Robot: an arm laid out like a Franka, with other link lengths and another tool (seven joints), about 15 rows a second.
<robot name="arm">
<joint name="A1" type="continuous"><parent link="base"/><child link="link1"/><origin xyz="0 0 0.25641" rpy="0 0 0"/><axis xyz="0 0 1"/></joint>
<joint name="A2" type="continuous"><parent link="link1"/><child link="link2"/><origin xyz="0 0 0" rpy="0 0 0"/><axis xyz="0 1 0"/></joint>
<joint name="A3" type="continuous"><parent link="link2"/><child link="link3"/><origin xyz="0 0 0.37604" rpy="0 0 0"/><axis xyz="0 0 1"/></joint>
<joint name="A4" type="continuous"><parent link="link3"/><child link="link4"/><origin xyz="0.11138 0 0" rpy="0 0 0"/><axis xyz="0 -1 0"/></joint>
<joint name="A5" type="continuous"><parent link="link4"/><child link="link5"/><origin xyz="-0.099 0 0.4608" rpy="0 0 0"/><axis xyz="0 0 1"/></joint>
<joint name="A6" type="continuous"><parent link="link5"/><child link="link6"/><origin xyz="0 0 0" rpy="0 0 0"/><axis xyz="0 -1 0"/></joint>
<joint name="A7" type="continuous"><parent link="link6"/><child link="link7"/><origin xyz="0.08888 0 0" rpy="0 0 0"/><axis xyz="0 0 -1"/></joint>
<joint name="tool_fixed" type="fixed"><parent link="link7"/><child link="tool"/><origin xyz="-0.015 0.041 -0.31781" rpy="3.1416 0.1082 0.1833"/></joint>
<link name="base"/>
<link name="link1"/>
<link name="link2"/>
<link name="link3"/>
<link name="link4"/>
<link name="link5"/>
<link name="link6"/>
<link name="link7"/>
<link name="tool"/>
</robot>
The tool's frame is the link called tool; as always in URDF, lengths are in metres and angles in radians. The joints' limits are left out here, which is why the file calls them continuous.
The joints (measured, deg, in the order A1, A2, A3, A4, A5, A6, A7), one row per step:
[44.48 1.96 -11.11 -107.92 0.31 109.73 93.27]
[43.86 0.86 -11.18 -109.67 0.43 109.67 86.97]
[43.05 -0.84 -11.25 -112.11 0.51 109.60 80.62]
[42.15 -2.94 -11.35 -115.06 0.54 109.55 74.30]
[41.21 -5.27 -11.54 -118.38 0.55 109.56 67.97]
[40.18 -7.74 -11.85 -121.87 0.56 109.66 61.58]
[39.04 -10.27 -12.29 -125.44 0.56 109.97 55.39]
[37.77 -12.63 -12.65 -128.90 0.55 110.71 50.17]
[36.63 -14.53 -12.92 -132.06 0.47 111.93 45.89]
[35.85 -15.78 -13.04 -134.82 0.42 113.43 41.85]
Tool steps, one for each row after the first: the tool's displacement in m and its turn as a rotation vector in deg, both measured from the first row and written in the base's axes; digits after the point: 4 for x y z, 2 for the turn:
[-0.0092 -0.0103 -0.0047 -0.08 0.81 5.56]
[-0.0216 -0.0251 -0.0093 -0.03 1.77 11.00]
[-0.0368 -0.0429 -0.0145 0.13 2.82 16.33]
[-0.0543 -0.0628 -0.0209 0.44 3.97 21.57]
[-0.0723 -0.0843 -0.0276 0.98 5.05 26.68]
[-0.0897 -0.1071 -0.0346 1.75 5.92 31.40]
[-0.1045 -0.1281 -0.0422 2.60 6.34 35.12]
[-0.1163 -0.1452 -0.0514 3.31 6.37 38.13]
[-0.1271 -0.1561 -0.0628 3.84 6.31 41.37]

